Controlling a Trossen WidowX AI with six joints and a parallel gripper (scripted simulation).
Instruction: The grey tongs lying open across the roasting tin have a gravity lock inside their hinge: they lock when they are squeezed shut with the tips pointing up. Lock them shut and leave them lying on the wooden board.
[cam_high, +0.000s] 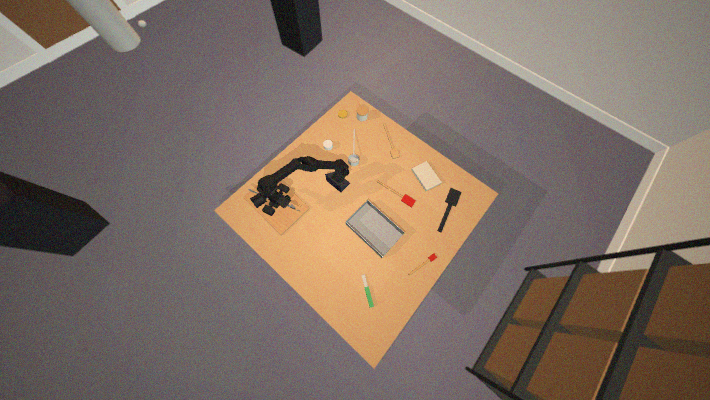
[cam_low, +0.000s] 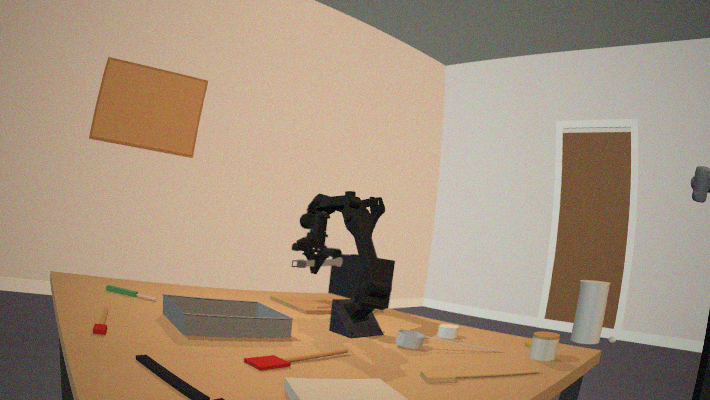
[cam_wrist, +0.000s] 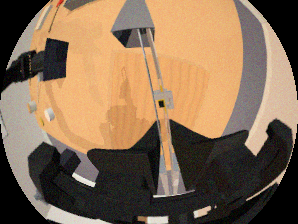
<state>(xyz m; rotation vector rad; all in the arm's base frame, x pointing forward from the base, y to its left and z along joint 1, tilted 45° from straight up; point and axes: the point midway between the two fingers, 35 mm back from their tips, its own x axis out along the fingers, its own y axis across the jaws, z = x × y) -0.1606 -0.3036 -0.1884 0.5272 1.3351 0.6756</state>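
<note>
Now: the wooden board 120 mm below my gripper tip, 80 mm behind it and 10 mm to the left of it. Also, from my gripper tip: grey roasting tin (530 mm ahead, 230 mm to the left, 100 mm below); red spatula (530 mm ahead, 510 mm to the left, 120 mm below); green-handled tool (680 mm ahead, 120 mm below, 90 mm to the right).
</note>
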